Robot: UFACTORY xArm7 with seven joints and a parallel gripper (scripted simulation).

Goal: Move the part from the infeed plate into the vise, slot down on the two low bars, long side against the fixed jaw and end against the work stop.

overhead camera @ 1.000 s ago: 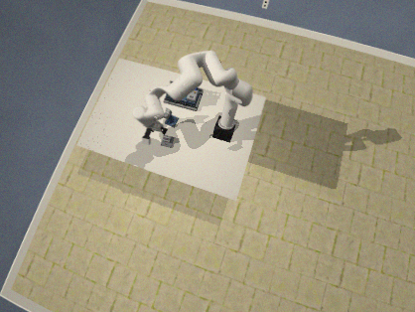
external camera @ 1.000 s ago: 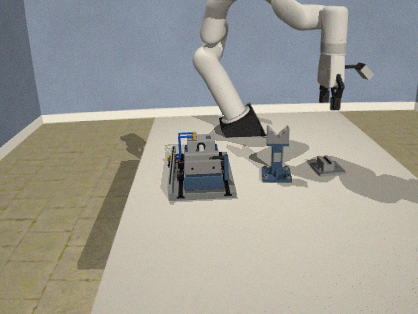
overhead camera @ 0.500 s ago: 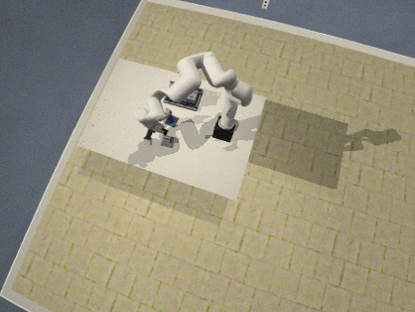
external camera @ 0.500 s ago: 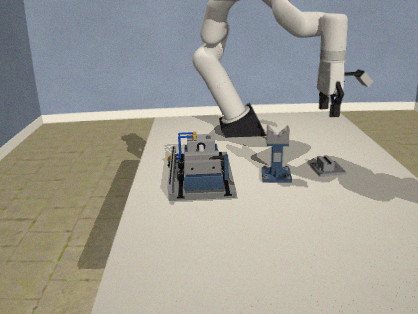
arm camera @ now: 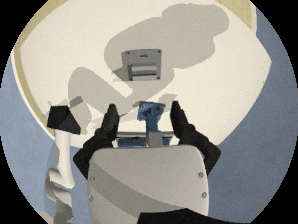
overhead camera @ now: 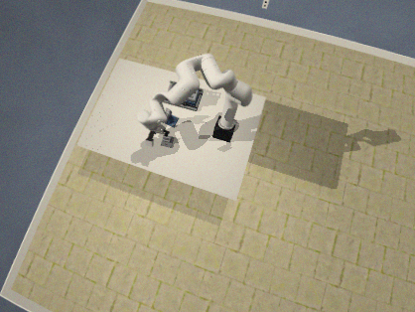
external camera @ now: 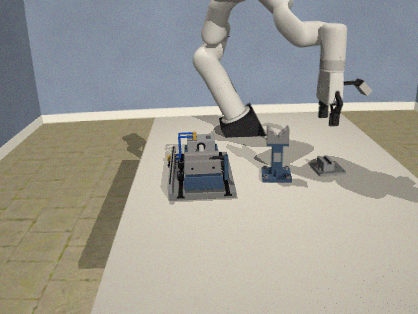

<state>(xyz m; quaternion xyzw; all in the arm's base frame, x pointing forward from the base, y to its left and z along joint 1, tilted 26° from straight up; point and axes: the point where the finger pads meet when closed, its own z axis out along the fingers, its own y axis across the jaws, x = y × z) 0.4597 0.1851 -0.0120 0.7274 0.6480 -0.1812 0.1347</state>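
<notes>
My gripper is now 150 mm above the part. Also, from my hand: V-block post: 170 mm to the right, 120 mm below; then air cylinder: 380 mm to the right, 150 mm behind, 100 mm below; then infeed plate: 170 mm below, 10 mm to the left.
</notes>
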